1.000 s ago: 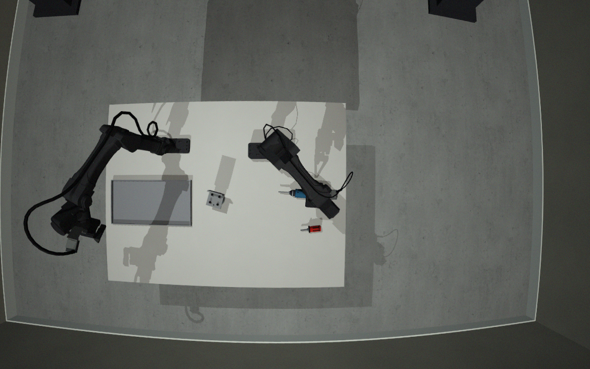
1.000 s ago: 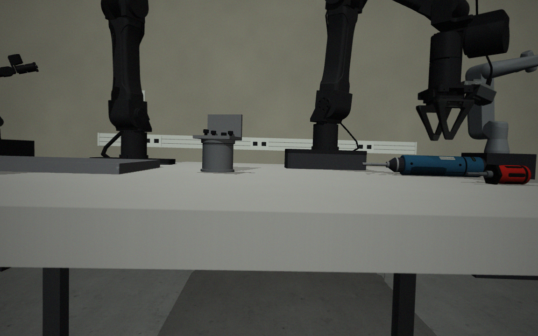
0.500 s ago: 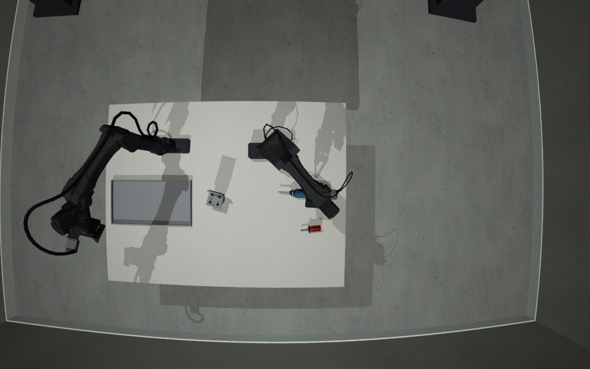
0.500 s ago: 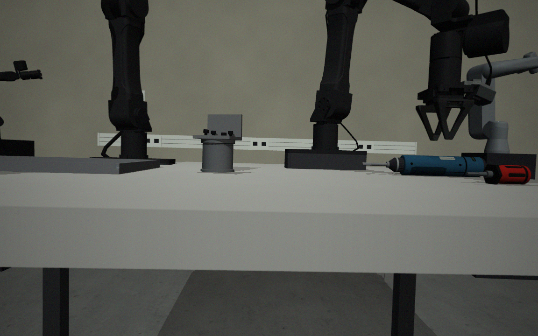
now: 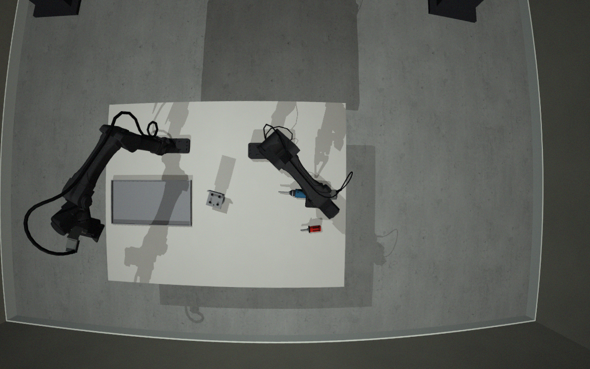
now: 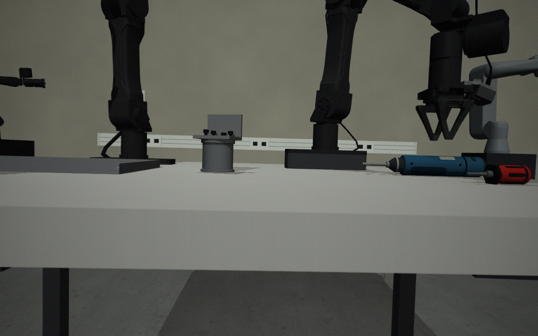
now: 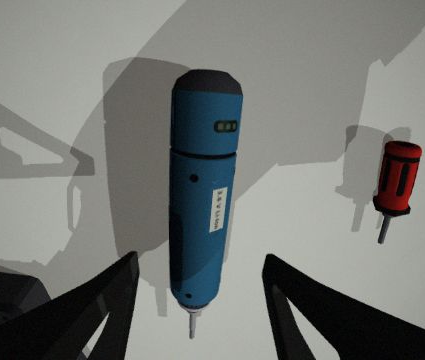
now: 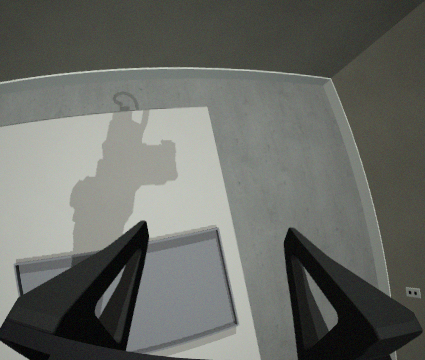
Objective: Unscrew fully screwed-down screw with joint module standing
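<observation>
Now: the grey l-shaped bracket 43 cm to the left of my right hand, 28 cm below it and 16 cm behind it. From my right hand the other things lie so: joint module 43 cm to the left, 33 cm below, 16 cm behind; flat grey plate 35 cm below, 12 cm behind, 9 cm to the left; screwdriver bit 73 cm to the left, 34 cm below, 21 cm behind.
</observation>
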